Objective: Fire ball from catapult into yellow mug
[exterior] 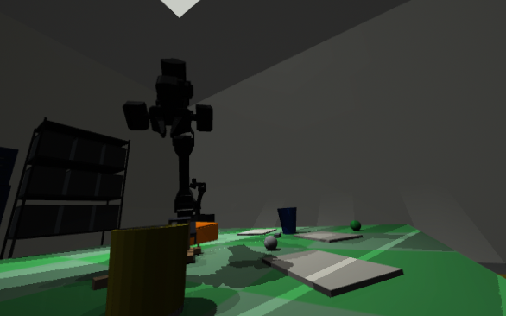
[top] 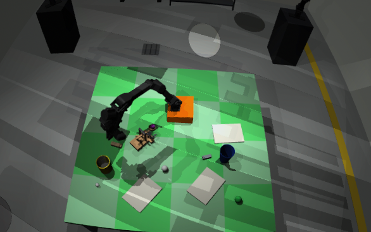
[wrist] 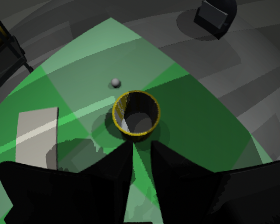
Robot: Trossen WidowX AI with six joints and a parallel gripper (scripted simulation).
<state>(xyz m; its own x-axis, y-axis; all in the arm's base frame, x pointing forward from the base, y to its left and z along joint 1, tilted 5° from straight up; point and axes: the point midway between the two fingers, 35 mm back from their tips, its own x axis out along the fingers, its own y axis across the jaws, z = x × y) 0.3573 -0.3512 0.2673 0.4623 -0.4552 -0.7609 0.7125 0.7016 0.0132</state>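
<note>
Now: gripper tip 23 cm past the purple ball, 23 cm to the right of it and 21 cm above it. The rest, counted from my gripper tip: small wooden block: 11 cm behind, 1 cm to the right, 26 cm below; then yellow mug: 7 cm ahead, 6 cm to the right, 24 cm below; then small white ball: 19 cm ahead, 10 cm to the right, 26 cm below.
</note>
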